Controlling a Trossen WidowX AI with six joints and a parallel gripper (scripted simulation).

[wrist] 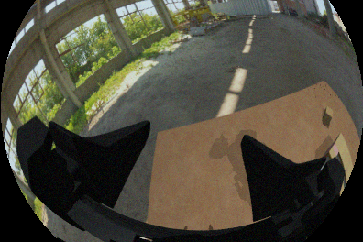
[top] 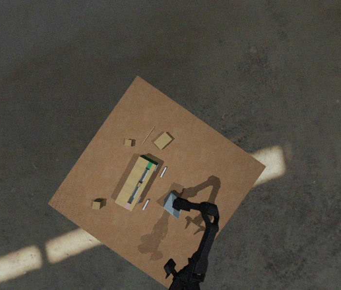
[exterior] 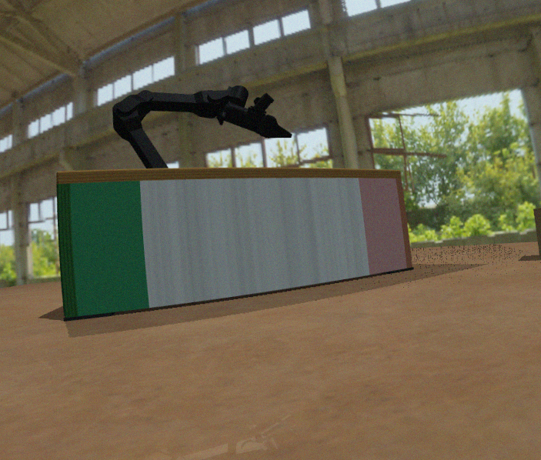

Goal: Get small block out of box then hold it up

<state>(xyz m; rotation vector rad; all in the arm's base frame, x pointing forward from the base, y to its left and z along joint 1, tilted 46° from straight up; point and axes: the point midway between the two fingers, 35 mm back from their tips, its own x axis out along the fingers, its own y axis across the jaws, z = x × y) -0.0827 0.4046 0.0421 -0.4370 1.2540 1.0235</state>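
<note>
Now: gripper tip 430 mm short of the tan box, 330 mm above it and 270 mm to the left of it. From my gripper tip the other things lie so: flat tan block (640 mm to the right, 470 mm ahead, 360 mm below); then thin stick (620 mm to the right, 600 mm ahead, 390 mm below).
</note>
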